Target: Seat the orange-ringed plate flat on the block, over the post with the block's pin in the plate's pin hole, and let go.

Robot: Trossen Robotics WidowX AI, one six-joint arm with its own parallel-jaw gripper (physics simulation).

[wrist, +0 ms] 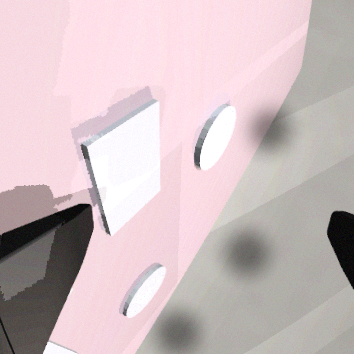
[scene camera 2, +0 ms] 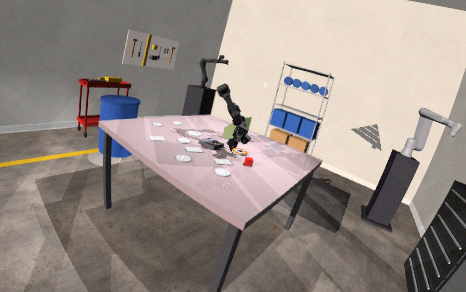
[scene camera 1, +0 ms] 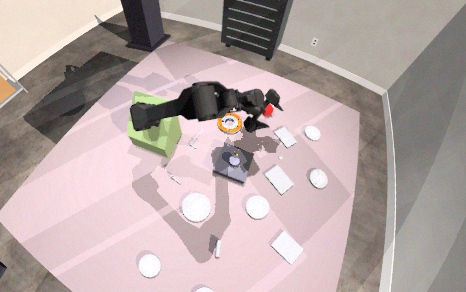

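The orange-ringed plate lies flat on the table beside the block, apart from it; its middle is white with a hole. The dark grey block carries a round post near its middle and a small yellow pin beside the post. The gripper is open and empty, its fingers wide apart. In scene camera 1 it hangs above the table to the right of the plate, near the red cube; in scene camera 2 it shows close behind the plate. Plate and block do not show in the wrist view.
A red cube lies near the plate. A green box-like stand is under the arm. White tiles and white discs are spread over the pink table.
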